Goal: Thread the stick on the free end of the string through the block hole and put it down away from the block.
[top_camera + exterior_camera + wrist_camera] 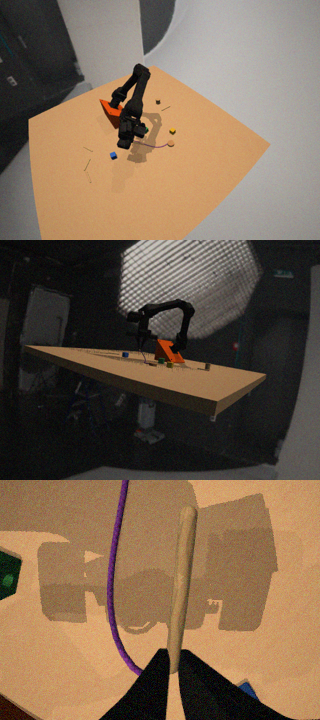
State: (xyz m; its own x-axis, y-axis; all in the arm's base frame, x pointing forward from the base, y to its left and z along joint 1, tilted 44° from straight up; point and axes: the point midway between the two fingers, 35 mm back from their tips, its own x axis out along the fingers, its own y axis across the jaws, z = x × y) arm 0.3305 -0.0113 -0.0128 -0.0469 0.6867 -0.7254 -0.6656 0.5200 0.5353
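My gripper tip is 7 cm past the green cube, 12 cm to the right of it and 4 cm above it. Round my gripper tip: thin wooden stick: 1 cm ahead, 1 cm to the left; then round wooden button: 10 cm ahead, 19 cm to the left, 5 cm below; then blue cube: 1 cm behind, 13 cm to the right, 5 cm below.
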